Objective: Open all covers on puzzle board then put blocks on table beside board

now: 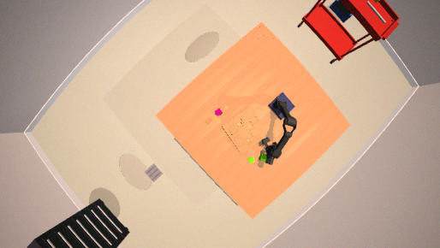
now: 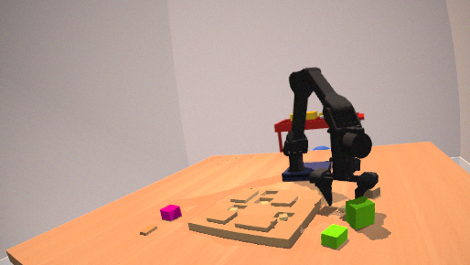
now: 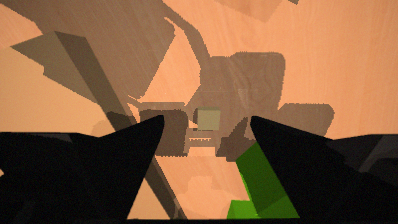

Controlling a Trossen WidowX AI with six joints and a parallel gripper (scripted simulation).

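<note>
Right now the tan puzzle board is 1 cm behind my gripper tip, 24 cm to the right of it and 1 cm above it. The rest, counted from my gripper tip: magenta block 51 cm to the right, 1 cm above; small green block 16 cm ahead, 4 cm to the right, 1 cm above; large green block 8 cm ahead, 3 cm to the left, 2 cm above.
</note>
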